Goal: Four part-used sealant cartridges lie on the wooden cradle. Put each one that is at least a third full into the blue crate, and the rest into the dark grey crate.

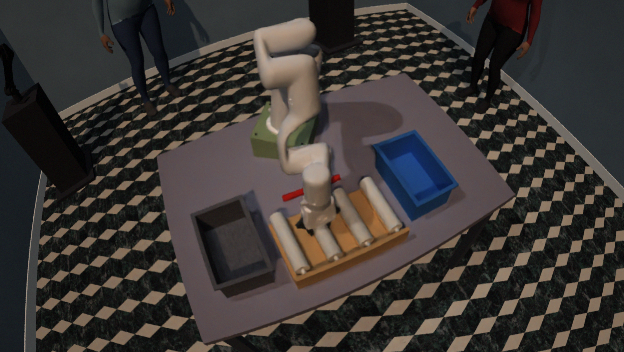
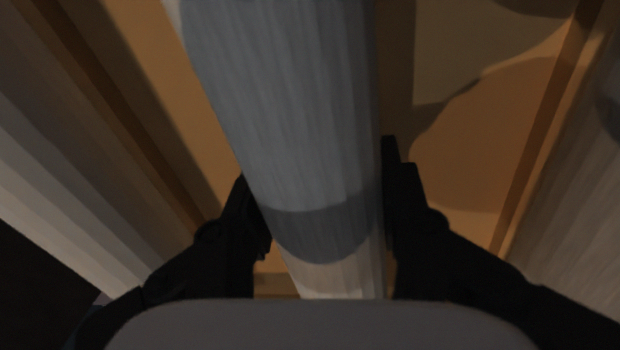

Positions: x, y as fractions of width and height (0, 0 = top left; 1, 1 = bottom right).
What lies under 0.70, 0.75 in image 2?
The gripper.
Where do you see a wooden cradle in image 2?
0.74, 0.27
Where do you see a dark grey crate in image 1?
0.38, 0.74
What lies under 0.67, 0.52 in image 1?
A blue crate.
